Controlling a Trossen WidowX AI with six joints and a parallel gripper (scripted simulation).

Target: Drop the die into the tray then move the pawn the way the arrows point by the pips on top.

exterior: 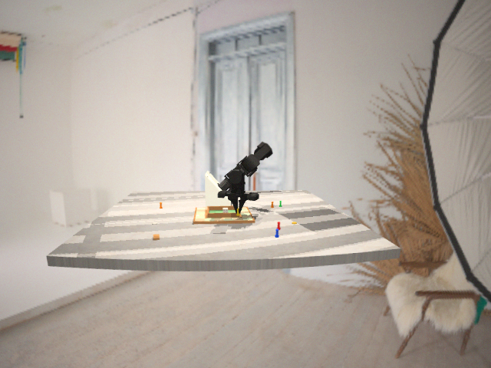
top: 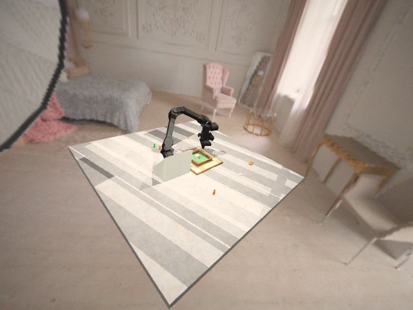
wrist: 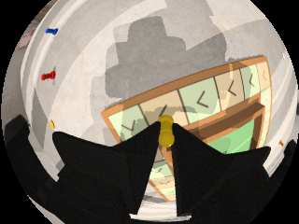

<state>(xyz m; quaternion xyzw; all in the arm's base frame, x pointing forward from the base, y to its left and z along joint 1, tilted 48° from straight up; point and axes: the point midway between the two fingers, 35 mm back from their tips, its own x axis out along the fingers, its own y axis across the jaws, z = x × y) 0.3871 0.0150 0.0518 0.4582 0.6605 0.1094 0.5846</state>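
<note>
Right now the white die is 11 cm behind my gripper tip, 5 cm to the right of it and 1 cm below it. The rest, counted from my gripper tip: yellow pawn 1 cm above; green dice tray 11 cm behind, 6 cm to the right, 3 cm below; red pawn 16 cm to the left, 15 cm ahead, 2 cm below.
</note>
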